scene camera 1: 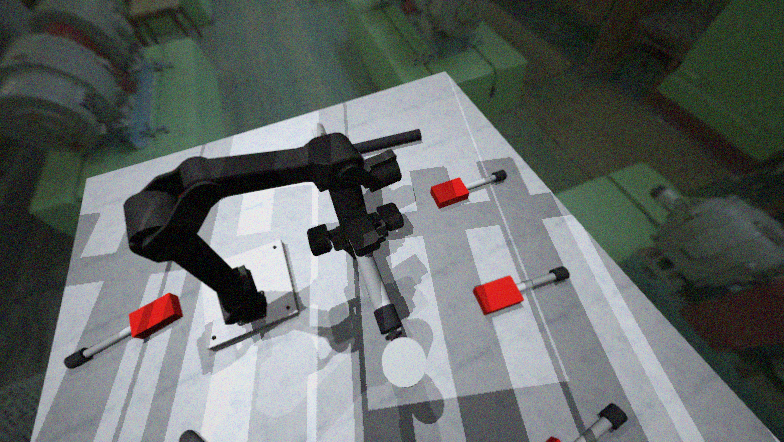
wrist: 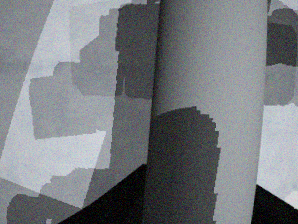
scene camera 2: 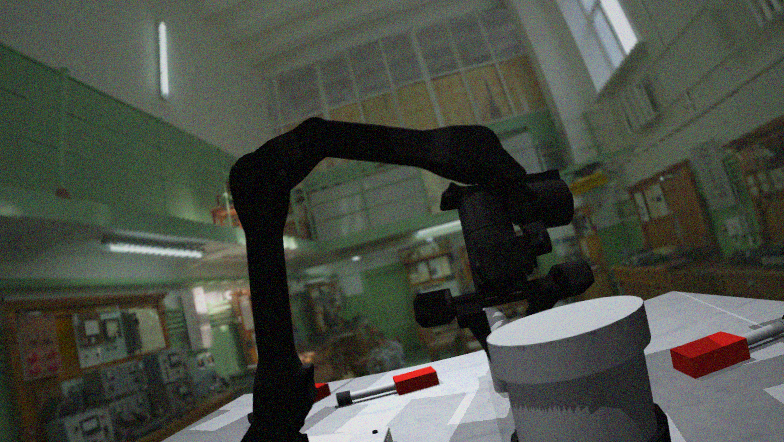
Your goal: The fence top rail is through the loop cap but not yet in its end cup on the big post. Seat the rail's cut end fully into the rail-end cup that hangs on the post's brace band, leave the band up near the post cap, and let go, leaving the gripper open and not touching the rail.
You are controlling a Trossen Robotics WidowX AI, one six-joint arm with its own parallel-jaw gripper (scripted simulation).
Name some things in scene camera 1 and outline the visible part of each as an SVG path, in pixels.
My gripper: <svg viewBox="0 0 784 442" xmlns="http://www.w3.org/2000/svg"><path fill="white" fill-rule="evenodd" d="M402 214L394 203L379 206L376 208L377 212L367 214L364 197L360 204L352 208L340 209L333 205L340 226L327 231L326 224L308 229L307 236L310 249L314 256L319 256L332 250L332 242L335 251L345 250L355 260L355 253L358 257L365 256L370 252L373 254L373 251L380 248L380 243L386 241L385 237L388 236L388 231L404 226Z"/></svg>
A top rail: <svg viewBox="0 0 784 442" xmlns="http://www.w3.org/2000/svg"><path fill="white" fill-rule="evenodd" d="M354 251L374 311L382 306L392 304L372 252L358 257ZM312 126L314 138L327 135L322 124L317 123Z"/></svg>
A dark bar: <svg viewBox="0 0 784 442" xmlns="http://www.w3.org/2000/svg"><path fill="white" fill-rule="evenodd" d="M420 129L356 143L353 146L362 154L421 140Z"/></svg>
